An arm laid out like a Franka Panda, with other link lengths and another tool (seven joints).
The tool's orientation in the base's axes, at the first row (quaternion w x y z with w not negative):
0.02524 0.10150 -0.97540 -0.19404
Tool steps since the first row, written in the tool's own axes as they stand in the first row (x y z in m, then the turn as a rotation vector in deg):
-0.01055 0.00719 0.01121 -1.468 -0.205 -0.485
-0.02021 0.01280 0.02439 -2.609 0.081 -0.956
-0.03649 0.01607 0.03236 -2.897 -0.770 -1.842
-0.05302 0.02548 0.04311 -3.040 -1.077 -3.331
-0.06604 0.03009 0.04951 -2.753 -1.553 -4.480
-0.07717 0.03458 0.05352 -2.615 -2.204 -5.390
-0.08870 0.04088 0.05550 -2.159 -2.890 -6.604
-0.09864 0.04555 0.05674 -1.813 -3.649 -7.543
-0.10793 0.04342 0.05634 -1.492 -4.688 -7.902
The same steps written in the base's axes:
0.00797 0.01288 -0.00770 1.517 -0.061 0.355
0.01520 0.02488 -0.01781 2.621 0.258 0.888
0.02980 0.03420 -0.02408 3.142 -0.782 1.377
0.04324 0.05015 -0.03056 3.471 -1.586 2.633
0.05454 0.05941 -0.03482 3.382 -2.505 3.514
0.06423 0.06728 -0.03691 3.450 -3.462 4.106
0.07415 0.07612 -0.03644 3.241 -4.630 4.968
0.08288 0.08287 -0.03589 3.129 -5.739 5.548
0.09240 0.08272 -0.03643 3.042 -6.879 5.484

